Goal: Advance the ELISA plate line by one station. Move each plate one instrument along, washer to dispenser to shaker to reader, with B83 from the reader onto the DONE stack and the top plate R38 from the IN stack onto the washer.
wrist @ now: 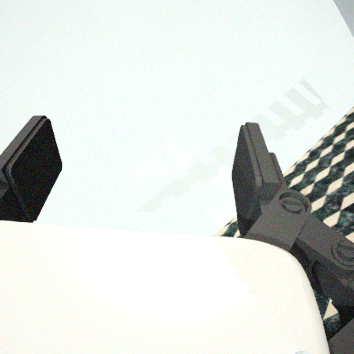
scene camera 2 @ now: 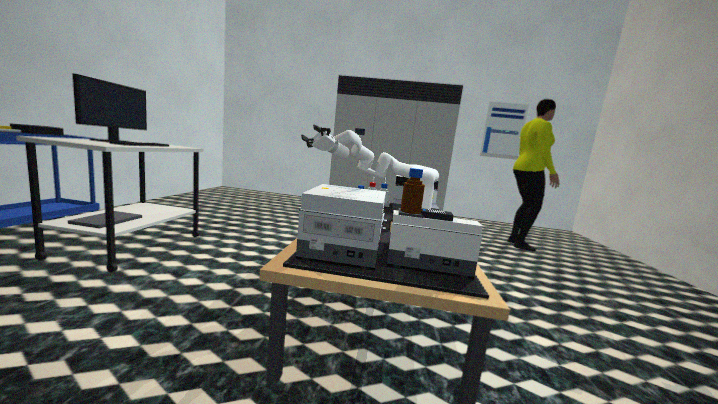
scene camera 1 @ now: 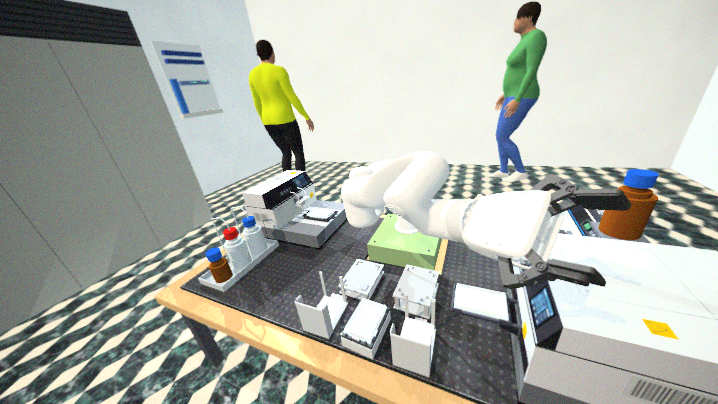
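Observation:
My gripper's open with nothing in it, and you can see it in the wrist view as well. Then there's a screen here, plus a white upright holder and a brown bottle.

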